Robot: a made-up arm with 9 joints. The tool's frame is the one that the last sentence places.
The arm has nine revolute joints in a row. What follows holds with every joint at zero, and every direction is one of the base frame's. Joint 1 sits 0.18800 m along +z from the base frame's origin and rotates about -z. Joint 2 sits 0.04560 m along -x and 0.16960 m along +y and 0.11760 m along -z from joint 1 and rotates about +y. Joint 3 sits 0.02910 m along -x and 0.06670 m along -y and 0.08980 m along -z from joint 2 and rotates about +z. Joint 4 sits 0.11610 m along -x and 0.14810 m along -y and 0.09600 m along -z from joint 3 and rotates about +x. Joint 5 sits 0.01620 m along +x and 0.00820 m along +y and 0.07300 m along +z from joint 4 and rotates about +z. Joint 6 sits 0.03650 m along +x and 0.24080 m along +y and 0.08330 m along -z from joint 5 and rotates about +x. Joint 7 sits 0.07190 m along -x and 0.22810 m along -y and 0.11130 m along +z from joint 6 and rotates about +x. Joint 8 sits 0.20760 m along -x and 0.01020 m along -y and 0.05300 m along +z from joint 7 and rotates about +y. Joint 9 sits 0.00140 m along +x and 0.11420 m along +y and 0.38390 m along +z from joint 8 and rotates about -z. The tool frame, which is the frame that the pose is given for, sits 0.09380 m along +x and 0.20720 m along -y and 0.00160 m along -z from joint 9; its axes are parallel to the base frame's.
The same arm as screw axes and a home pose.
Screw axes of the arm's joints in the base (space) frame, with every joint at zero. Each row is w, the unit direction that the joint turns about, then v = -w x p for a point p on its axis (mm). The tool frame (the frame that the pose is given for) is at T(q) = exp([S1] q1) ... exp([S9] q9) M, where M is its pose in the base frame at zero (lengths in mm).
S1: w 0 0 -1 v 0 0 0
S2: w 0 1 0 v -70.4 0 -45.6
S3: w 0 0 1 v 102.9 74.7 0
S4: w 1 0 0 v 0 -115.4 45.2
S5: w 0 0 1 v -37 174.6 0
S6: w 1 0 0 v 0 -125.7 -203.8
S7: w 1 0 0 v 0 -14.4 24.3
S8: w 0 1 0 v -38.6 0 -417.6
S9: w 0 0 -1 v -79.7 -416.2 0
M: xyz -322.4 -127.5 420.9 (mm) rpy 0 0 0 (deg, as in URDF)

